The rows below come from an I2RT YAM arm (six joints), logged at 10 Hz.
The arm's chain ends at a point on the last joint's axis. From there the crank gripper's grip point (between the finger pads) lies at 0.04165 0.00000 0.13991 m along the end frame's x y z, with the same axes.
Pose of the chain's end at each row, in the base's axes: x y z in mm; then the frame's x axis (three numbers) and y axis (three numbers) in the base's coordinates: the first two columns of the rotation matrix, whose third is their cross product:
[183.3 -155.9 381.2 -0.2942 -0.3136 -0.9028 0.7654 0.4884 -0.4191]
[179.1 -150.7 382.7 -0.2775 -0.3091 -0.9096 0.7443 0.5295 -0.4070]
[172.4 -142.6 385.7 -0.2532 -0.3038 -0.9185 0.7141 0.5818 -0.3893]
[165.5 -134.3 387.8 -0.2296 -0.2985 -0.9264 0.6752 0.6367 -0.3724]
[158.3 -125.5 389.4 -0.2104 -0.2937 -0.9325 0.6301 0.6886 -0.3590]
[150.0 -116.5 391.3 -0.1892 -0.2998 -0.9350 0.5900 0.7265 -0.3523]
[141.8 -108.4 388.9 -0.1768 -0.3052 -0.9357 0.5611 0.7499 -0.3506]
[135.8 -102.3 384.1 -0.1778 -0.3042 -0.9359 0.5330 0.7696 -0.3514]
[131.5 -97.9 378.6 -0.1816 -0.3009 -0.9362 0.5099 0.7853 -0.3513]
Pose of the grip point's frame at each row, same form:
[251.1 -282.9 357.1 -0.2942 -0.3136 -0.9028 0.7654 0.4884 -0.4191]
[252.5 -274.1 356.4 -0.2775 -0.3091 -0.9096 0.7443 0.5295 -0.4070]
[253.2 -260.8 357.2 -0.2532 -0.3038 -0.9185 0.7141 0.5818 -0.3893]
[254.0 -246.2 357.0 -0.2296 -0.2985 -0.9264 0.6752 0.6367 -0.3724]
[254.1 -230.5 356.2 -0.2104 -0.2937 -0.9325 0.6301 0.6886 -0.3590]
[251.9 -215.5 357.9 -0.1892 -0.2998 -0.9350 0.5900 0.7265 -0.3523]
[247.6 -203.2 355.3 -0.1768 -0.3052 -0.9357 0.5611 0.7499 -0.3506]
[244.1 -193.5 348.7 -0.1778 -0.3042 -0.9359 0.5330 0.7696 -0.3514]
[241.6 -186.1 341.1 -0.1816 -0.3009 -0.9362 0.5099 0.7853 -0.3513]

